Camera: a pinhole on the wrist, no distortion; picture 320 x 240 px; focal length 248.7 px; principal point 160.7 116.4 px. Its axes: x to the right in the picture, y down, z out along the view. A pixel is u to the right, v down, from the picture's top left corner.
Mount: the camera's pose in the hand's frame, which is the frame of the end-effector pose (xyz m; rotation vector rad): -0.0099 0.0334 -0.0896 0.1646 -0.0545 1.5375
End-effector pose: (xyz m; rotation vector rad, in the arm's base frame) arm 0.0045 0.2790 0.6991 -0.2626 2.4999 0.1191
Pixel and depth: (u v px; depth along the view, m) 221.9 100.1 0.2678
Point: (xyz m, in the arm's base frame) 0.0738 0.3603 0.5365
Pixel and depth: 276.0 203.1 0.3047
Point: 0.1838 0.4582 0.5630
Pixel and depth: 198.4 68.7 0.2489
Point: 0.0433 0.3269 0.5394
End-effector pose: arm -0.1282 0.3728 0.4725 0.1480 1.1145 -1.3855
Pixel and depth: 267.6 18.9 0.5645
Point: 0.2330 -0.0820 0.4515
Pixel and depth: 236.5 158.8 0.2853
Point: 0.0559 0.2799 0.5642
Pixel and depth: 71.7 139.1 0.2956
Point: -0.1152 0.2308 0.6418
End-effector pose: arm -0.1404 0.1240 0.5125 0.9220 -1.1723 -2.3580
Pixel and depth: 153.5 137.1 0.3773
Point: -0.3242 0.3137 0.6216
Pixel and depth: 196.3 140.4 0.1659
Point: -0.1837 0.1567 0.5803
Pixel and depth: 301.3 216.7 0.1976
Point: -0.1724 0.1667 0.6924
